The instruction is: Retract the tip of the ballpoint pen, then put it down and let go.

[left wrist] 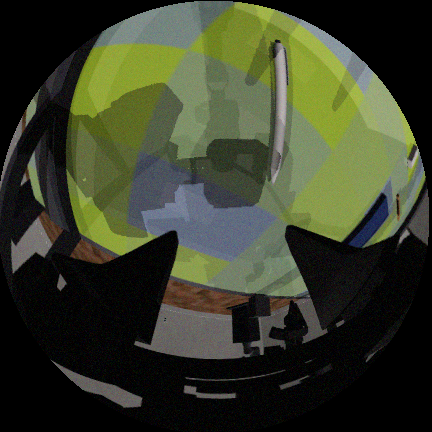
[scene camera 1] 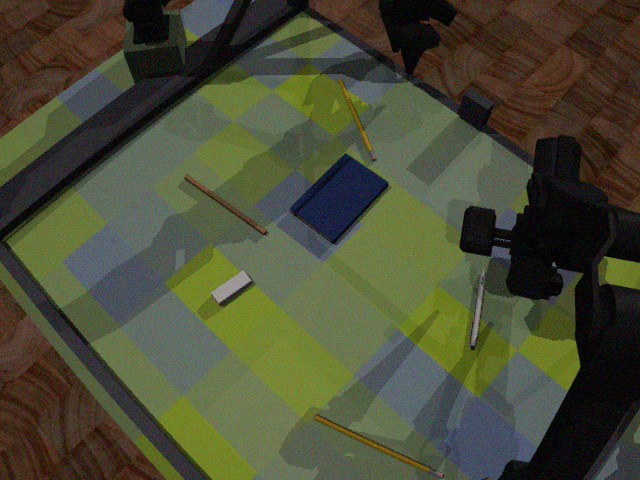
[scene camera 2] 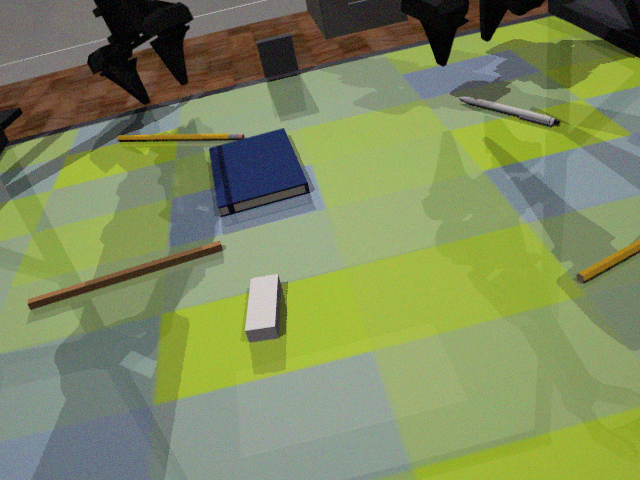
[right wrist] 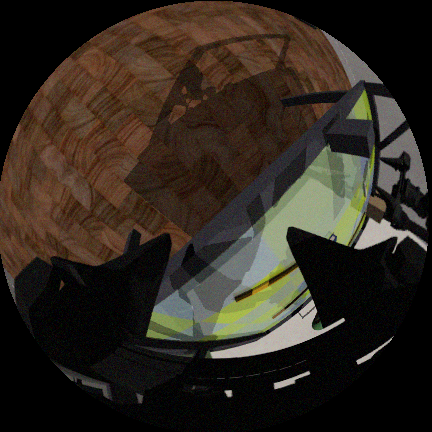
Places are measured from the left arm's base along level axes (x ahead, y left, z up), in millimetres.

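Pixels of known places: left gripper, between the fingertips: (left wrist: 233,233) (scene camera 2: 463,52) (right wrist: 377,171); right gripper, between the fingertips: (left wrist: 292,301) (scene camera 1: 402,62) (scene camera 2: 165,94) (right wrist: 230,236); right arm's base, origin of its link: (scene camera 1: 151,29).
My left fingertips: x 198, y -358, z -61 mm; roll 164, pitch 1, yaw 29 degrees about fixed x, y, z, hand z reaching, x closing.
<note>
For each thing: its top centre in the pictures, then the offset to it from my left fingertips.
- white-grey ballpoint pen, centre of its top: (left wrist: 285,108) (scene camera 2: 504,105) (scene camera 1: 478,306) 5 mm back, 95 mm left, 34 mm down
- navy notebook, centre of its top: (scene camera 2: 254,163) (scene camera 1: 339,195) (left wrist: 367,232) 274 mm ahead, 84 mm left, 31 mm down
- yellow pencil, centre of its top: (scene camera 2: 177,135) (scene camera 1: 356,116) 358 mm ahead, 62 mm right, 36 mm down
- brown stick, centre of its top: (scene camera 2: 124,271) (scene camera 1: 224,202) (right wrist: 293,302) 408 mm ahead, 213 mm left, 36 mm down
- white eraser, centre of its top: (scene camera 2: 262,300) (scene camera 1: 231,286) 294 mm ahead, 311 mm left, 31 mm down
- dark block, centre of its top: (right wrist: 372,139) (scene camera 2: 273,37) (scene camera 1: 478,99) (left wrist: 260,316) 202 mm ahead, 198 mm right, 14 mm up
A white-grey ballpoint pen (scene camera 1: 477,310) (scene camera 2: 509,111) (left wrist: 280,105) lies flat on the checkered mat at the right of both scene views. Its narrow point faces the far edge, and its dark button end faces the opposite way. Whether the writing tip sticks out is too small to tell. My left gripper (scene camera 2: 464,51) (left wrist: 233,233) is open and empty above the mat, a little beyond the pen's pointed end and apart from it. My right gripper (scene camera 2: 165,92) (right wrist: 230,236) is open and empty near the far edge, well away from the pen.
A navy notebook (scene camera 1: 339,198) (scene camera 2: 258,167) lies mid-mat, with a yellow pencil (scene camera 1: 356,118) (scene camera 2: 175,137) beyond it. A brown stick (scene camera 1: 224,204) (scene camera 2: 126,273), a white eraser (scene camera 1: 231,287) (scene camera 2: 263,307) and another pencil (scene camera 1: 377,444) lie nearer. A dark block (scene camera 1: 475,109) (scene camera 2: 278,56) stands at the far edge.
</note>
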